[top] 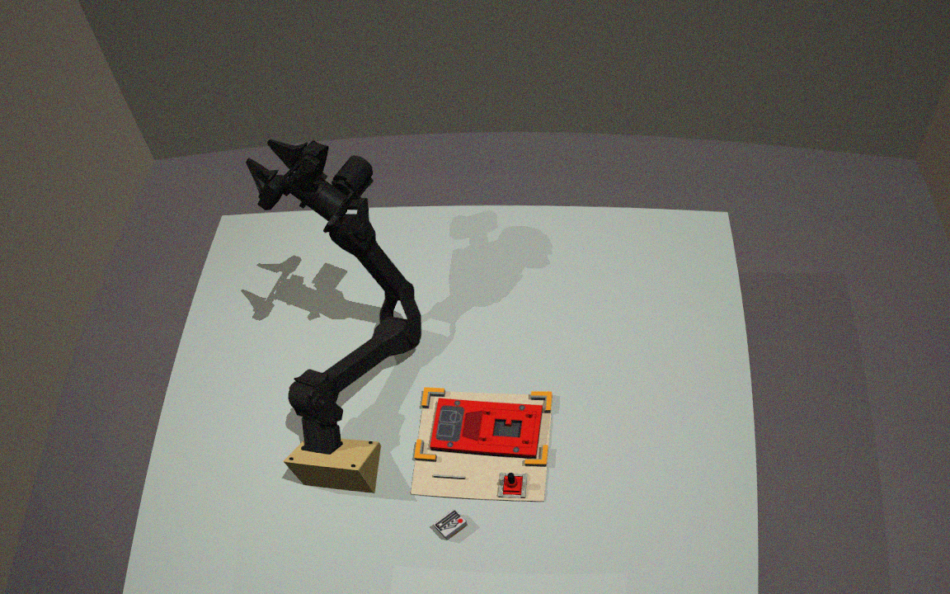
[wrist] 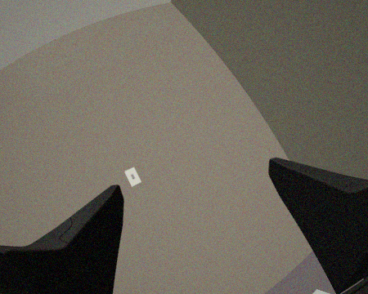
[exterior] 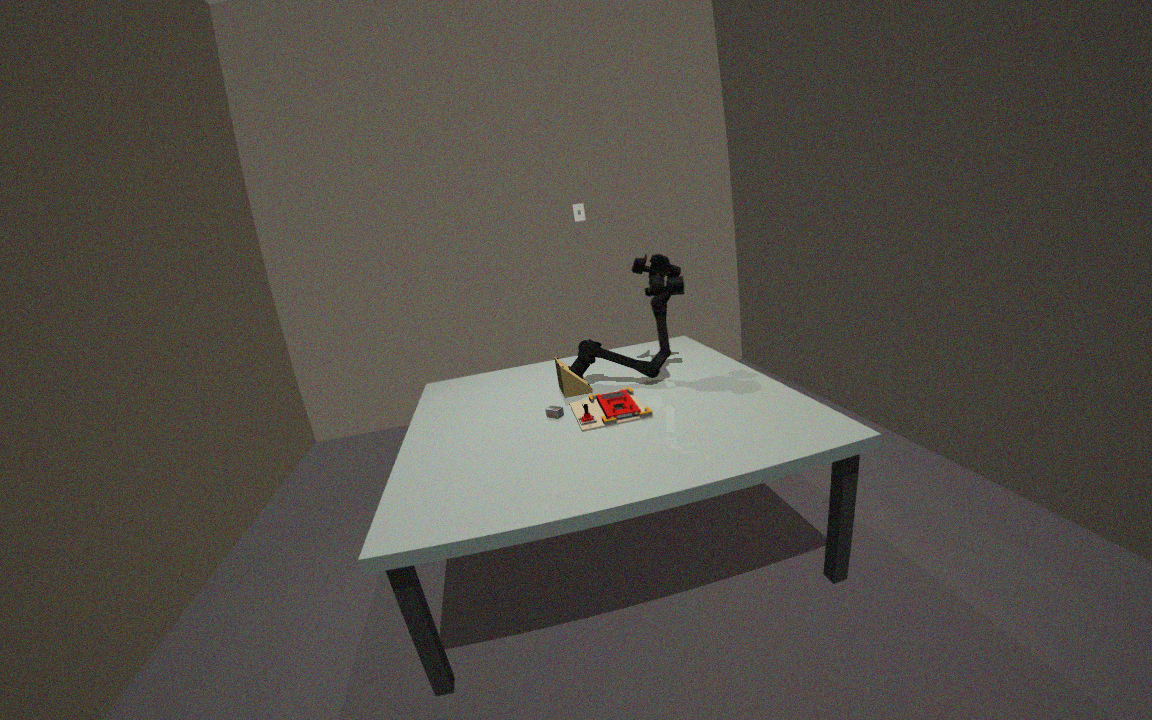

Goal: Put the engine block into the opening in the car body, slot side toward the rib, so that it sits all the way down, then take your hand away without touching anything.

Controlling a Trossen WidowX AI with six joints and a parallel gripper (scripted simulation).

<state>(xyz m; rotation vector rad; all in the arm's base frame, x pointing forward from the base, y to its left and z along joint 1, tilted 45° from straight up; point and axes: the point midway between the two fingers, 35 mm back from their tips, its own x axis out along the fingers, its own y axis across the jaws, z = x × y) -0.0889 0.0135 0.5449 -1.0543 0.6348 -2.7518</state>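
Now: gripper tip 410 mm short of the grey engine block, 500 mm to the left of it and 430 mm above it.
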